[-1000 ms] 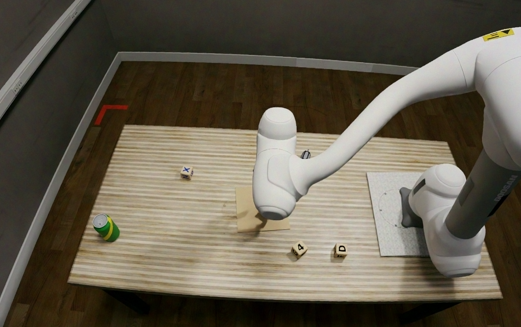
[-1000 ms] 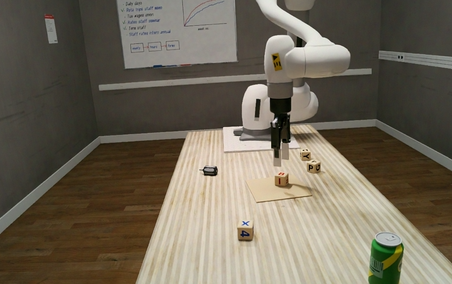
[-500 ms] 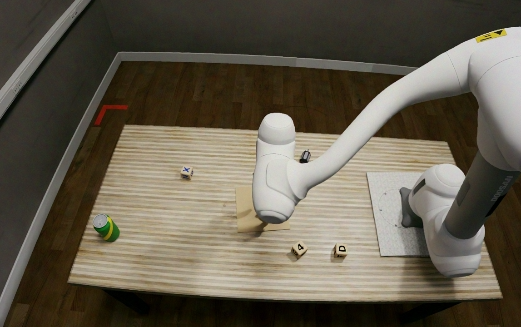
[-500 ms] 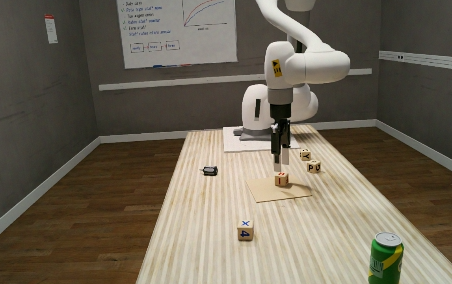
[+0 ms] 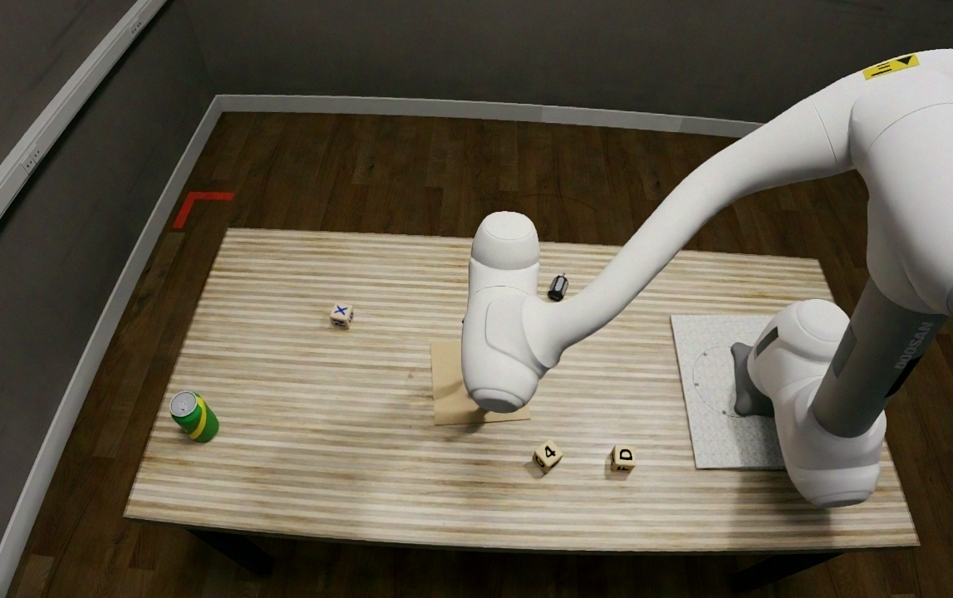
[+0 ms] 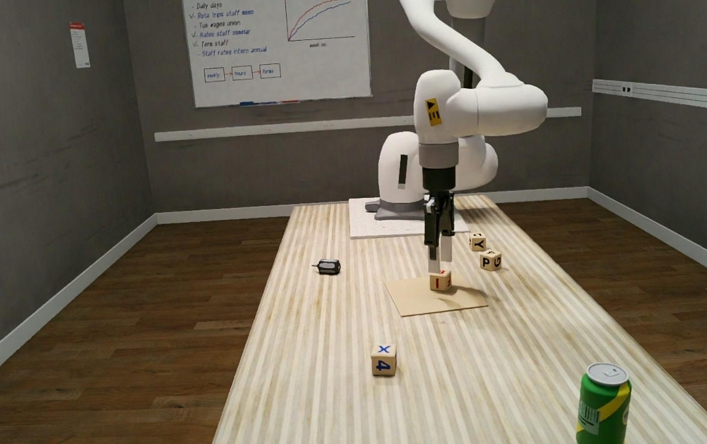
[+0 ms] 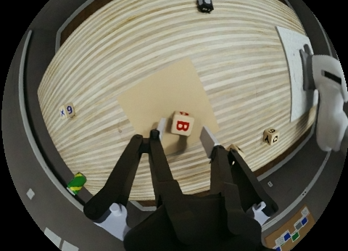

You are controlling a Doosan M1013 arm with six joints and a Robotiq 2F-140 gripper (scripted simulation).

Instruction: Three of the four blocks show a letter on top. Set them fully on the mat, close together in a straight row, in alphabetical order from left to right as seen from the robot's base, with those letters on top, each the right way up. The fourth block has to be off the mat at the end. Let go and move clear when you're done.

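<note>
Now: hand 3 cm short of the tan mat, 2 cm to the left of it and 8 cm above it. Also, from my hand: black object 12 cm behind, 30 cm to the right, 7 cm below.
</note>
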